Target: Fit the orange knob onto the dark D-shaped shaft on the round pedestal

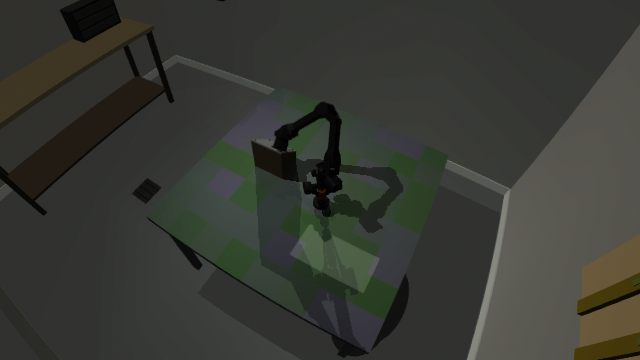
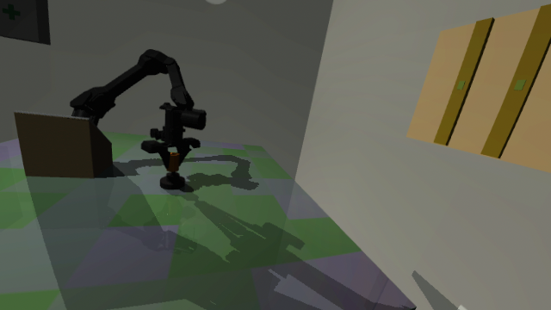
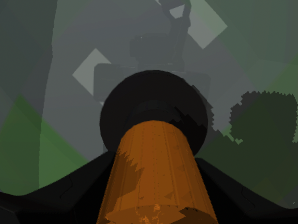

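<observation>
My gripper tip is 20 mm below the orange knob. The rest, counted from my gripper tip: dark round pedestal 40 mm below.
</observation>
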